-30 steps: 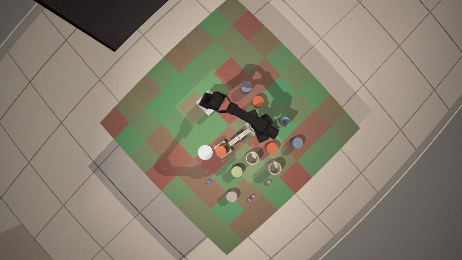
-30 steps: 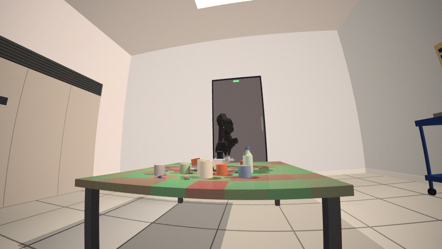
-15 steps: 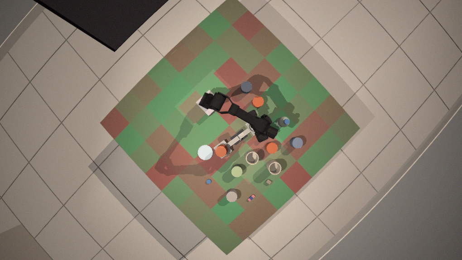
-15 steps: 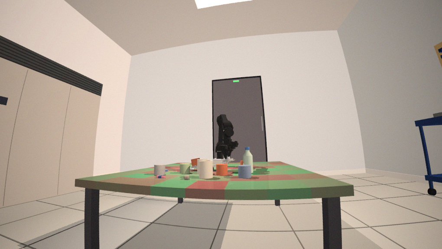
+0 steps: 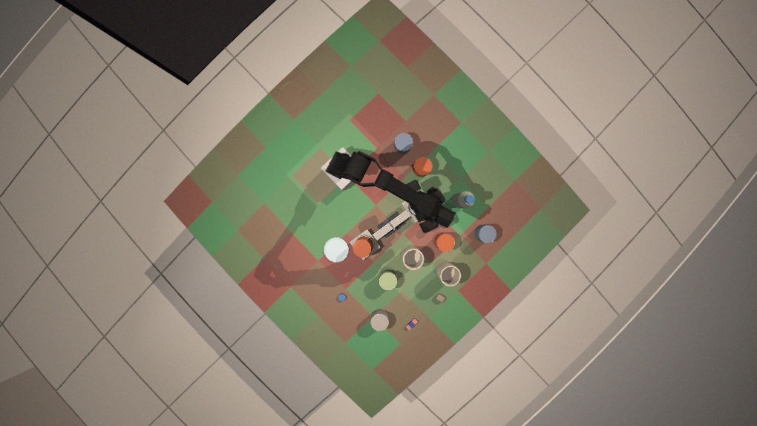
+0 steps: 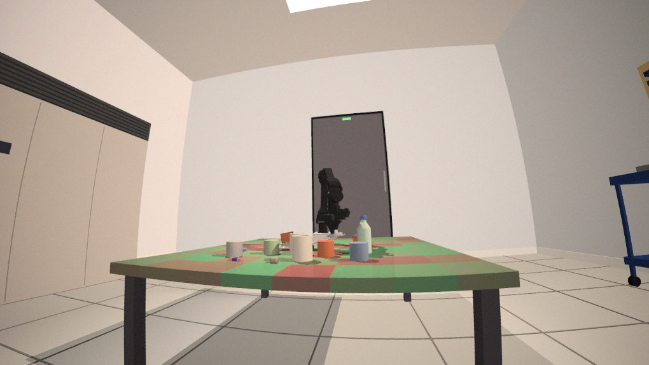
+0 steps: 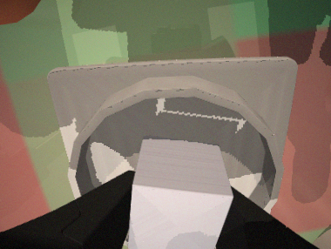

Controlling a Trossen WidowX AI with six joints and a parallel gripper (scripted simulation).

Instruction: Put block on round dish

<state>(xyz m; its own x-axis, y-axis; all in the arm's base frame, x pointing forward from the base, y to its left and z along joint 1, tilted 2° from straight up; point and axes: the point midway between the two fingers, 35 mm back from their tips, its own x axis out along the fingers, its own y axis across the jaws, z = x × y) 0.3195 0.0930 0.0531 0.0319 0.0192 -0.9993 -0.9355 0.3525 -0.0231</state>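
My gripper tip is now 11 cm past the round white dish, 35 cm to the left of it and 8 cm above it. From my gripper tip the other things lie so: grey balance (2 cm behind, 12 cm to the right, 4 cm below); then small balance (2 cm behind, 12 cm to the right, 6 cm below); then white bottle (11 cm ahead, 14 cm to the left, 3 cm above).
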